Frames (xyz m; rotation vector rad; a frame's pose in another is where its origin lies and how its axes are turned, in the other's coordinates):
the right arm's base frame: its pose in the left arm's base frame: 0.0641 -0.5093 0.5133 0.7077 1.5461 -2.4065
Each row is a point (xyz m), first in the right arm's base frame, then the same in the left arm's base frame.
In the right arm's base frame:
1: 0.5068 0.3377 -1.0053
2: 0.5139 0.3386 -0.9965
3: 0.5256 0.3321 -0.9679
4: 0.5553 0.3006 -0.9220
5: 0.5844 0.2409 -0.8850
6: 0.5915 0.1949 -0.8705
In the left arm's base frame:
1: 0.0510 0.2901 -0.3482
2: 0.0427 0.2825 -0.3495
3: 0.0217 0.2608 -0.3402
4: -0.0301 0.2361 -0.3139
5: -0.0903 0.2317 -0.2677
6: -0.1193 0.2394 -0.2293

